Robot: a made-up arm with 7 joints.
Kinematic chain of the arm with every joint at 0, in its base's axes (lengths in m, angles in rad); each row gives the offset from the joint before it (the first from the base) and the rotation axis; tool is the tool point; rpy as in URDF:
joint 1: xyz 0.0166 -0.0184 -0.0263 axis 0 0.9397 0.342
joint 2: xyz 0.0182 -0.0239 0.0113 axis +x
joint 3: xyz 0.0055 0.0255 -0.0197 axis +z
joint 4: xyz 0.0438 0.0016 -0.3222 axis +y
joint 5: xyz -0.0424 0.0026 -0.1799 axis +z
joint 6: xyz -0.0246 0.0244 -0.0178 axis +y
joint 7: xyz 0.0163 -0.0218 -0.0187 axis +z
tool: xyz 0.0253 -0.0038 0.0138 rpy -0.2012 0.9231 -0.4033
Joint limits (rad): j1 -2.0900..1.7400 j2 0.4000..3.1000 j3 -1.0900..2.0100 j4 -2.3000..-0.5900 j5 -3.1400..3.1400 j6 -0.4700..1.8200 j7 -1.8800..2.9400
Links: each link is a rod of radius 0.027 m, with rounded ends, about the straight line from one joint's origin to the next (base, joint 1, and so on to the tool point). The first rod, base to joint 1, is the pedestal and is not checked.
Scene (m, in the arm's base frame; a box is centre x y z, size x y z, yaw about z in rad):
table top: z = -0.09
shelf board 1: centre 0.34 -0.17 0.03 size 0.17 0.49 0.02 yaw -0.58
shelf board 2: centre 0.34 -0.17 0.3 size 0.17 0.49 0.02 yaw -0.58
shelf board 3: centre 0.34 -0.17 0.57 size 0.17 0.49 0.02 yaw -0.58
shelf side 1: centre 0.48 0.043 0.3 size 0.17 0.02 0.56 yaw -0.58
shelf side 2: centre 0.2 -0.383 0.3 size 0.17 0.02 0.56 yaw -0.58
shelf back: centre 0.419 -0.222 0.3 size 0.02 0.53 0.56 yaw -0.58
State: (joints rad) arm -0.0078 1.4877 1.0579 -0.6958 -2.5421 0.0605 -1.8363
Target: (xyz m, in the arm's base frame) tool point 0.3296 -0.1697 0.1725
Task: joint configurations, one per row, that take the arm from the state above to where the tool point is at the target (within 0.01 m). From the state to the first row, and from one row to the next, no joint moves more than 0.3 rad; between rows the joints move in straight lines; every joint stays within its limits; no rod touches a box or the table.
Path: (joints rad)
1: 0.0680 1.6606 1.0247 -0.9632 -2.6150 0.0807 -1.8436
2: 0.1438 1.8336 0.9914 -1.2305 -2.6879 0.1009 -1.8509
3: 0.2196 2.0065 0.9582 -1.4979 -2.7608 0.1211 -1.8582
4: 0.2954 2.1795 0.9250 -1.7653 -2.8337 0.1412 -1.8654
5: 0.3712 2.3524 0.8917 -2.0326 -2.9066 0.1614 -1.8727
6: 0.4470 2.5254 0.8585 -2.3000 -2.9794 0.1816 -1.8800
7: 0.5317 2.7154 0.9458 -2.2015 -2.8493 0.1426 -1.8800
8: 0.6163 2.9055 1.0331 -2.1030 -2.7191 0.1036 -1.8800

